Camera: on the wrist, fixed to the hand. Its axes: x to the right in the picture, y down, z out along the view.
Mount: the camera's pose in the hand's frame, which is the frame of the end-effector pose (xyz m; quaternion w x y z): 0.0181 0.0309 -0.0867 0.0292 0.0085 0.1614 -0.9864
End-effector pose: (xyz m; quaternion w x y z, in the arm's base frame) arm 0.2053 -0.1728 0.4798 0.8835 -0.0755 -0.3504 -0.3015
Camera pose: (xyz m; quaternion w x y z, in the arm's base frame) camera 0.2835 -0.1864 0.4298 0.2144 -0.3996 -0.0553 0.8895
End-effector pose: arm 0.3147 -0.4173 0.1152 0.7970 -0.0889 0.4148 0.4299
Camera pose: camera 0.2457 -0.4304 0.0530 0.3811 -0.4744 0.0567 -0.7915
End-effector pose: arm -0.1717 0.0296 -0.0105 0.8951 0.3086 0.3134 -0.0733
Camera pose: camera -0.1920 0.1073 -0.0590 0.0994 0.2807 -0.4574 0.8379
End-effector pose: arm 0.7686 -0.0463 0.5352 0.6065 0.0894 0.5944 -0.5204
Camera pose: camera 0.7324 0.0209 0.4807 0.5923 0.4946 -0.1990 0.6041
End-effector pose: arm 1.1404 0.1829 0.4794 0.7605 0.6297 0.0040 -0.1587
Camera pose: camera 1.1820 0.2666 0.4873 0.1403 -0.0465 -0.7426 0.6532
